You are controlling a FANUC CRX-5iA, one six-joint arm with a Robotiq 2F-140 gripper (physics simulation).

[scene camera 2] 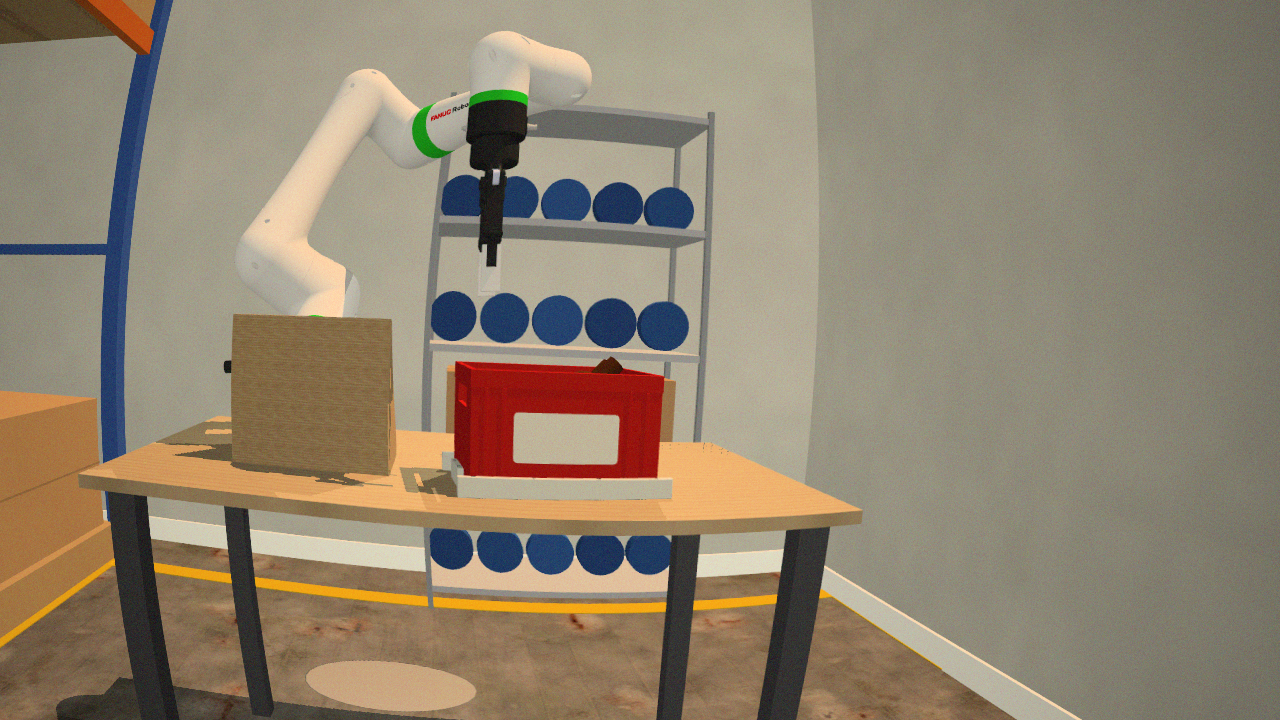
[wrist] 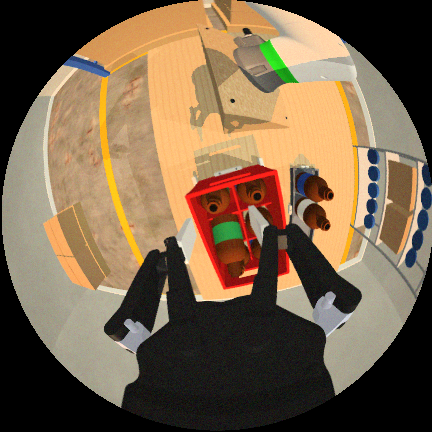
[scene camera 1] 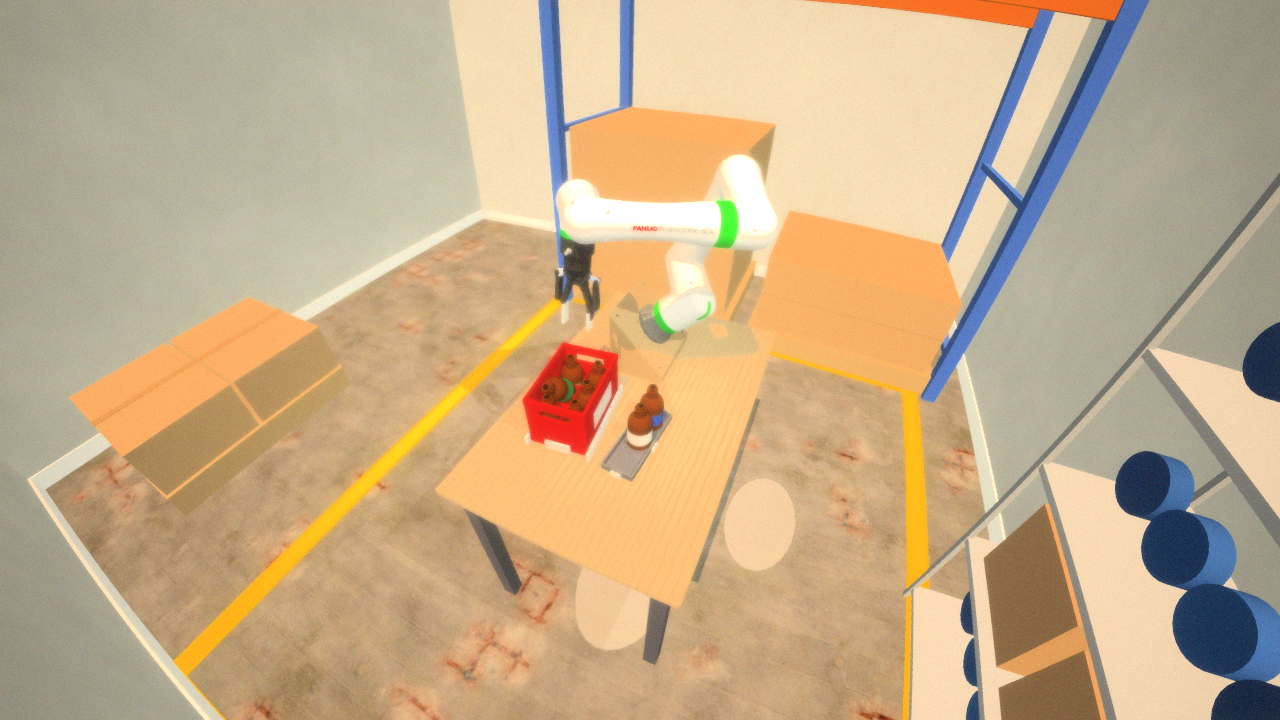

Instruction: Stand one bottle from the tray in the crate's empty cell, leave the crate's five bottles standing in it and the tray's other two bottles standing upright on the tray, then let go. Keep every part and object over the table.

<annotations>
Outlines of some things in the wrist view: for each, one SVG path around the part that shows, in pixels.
My gripper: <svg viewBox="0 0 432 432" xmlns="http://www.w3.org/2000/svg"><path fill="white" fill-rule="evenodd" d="M361 292L337 274L325 256L297 224L288 223L285 225L285 229L277 229L277 226L271 225L254 205L249 205L250 225L261 246L257 273L254 275L250 294L236 296L225 301L196 301L185 265L189 263L196 233L192 218L185 218L176 236L169 236L163 240L166 247L165 251L159 252L158 249L152 249L147 253L119 308L103 327L104 332L127 351L136 353L139 374L133 382L125 386L121 408L160 423L201 430L234 430L257 427L278 422L310 410L335 396L330 374L323 361L326 336L346 322L359 303ZM167 275L168 291L166 291L166 303L169 321L151 335ZM278 249L285 249L313 308L312 317L314 322L276 304Z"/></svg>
A blue-labelled bottle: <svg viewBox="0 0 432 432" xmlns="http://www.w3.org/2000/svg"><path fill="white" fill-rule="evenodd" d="M296 175L295 189L297 192L315 202L332 200L334 193L322 177L307 172L300 172Z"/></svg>
</annotations>
